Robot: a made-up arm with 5 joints.
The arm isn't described. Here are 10 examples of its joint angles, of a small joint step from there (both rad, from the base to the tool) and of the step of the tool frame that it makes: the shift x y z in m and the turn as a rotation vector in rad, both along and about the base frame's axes.
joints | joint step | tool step
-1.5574 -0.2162 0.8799 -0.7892 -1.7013 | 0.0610 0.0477 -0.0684 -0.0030 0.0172 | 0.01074 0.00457 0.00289 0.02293 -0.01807 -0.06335
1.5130 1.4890 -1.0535 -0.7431 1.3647 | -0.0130 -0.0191 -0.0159 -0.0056 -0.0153 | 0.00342 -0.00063 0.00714 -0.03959 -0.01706 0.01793
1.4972 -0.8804 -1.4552 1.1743 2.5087 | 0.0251 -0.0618 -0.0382 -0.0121 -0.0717 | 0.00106 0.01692 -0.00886 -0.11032 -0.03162 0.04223
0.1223 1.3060 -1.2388 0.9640 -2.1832 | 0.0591 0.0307 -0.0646 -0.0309 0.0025 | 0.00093 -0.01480 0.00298 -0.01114 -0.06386 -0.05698
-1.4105 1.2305 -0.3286 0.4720 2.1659 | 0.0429 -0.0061 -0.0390 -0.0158 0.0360 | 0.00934 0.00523 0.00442 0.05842 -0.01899 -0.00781
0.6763 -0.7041 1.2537 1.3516 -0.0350 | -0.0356 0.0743 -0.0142 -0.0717 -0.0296 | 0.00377 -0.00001 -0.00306 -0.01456 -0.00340 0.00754
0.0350 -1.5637 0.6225 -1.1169 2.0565 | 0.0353 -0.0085 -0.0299 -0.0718 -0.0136 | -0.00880 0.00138 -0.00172 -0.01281 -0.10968 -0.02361
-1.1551 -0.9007 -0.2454 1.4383 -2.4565 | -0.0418 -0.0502 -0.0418 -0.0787 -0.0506 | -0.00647 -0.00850 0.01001 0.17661 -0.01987 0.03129
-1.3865 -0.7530 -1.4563 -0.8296 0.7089 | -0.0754 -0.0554 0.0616 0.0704 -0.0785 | 0.00976 -0.00433 0.00234 -0.08712 -0.06574 0.08636
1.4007 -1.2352 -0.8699 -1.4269 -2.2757 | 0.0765 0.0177 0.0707 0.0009 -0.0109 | 0.01213 -0.00557 0.01063 0.08720 0.02191 -0.08014
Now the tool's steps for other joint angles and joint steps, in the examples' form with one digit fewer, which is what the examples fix.
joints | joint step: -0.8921 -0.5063 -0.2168 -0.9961 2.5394 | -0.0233 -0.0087 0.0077 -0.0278 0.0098
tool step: -0.0028 -0.0008 -0.0004 0.0236 -0.0166 0.0136
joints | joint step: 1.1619 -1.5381 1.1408 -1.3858 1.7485 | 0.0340 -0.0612 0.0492 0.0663 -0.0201
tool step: -0.0005 -0.0016 -0.0032 0.0488 0.0242 -0.0142
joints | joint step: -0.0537 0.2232 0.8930 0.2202 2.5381 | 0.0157 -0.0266 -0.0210 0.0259 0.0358
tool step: 0.0036 -0.0019 0.0037 -0.0077 -0.0221 0.0190
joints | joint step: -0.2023 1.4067 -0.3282 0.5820 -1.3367 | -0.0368 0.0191 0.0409 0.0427 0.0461
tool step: -0.0123 0.0030 -0.0038 -0.0162 0.1016 0.0824
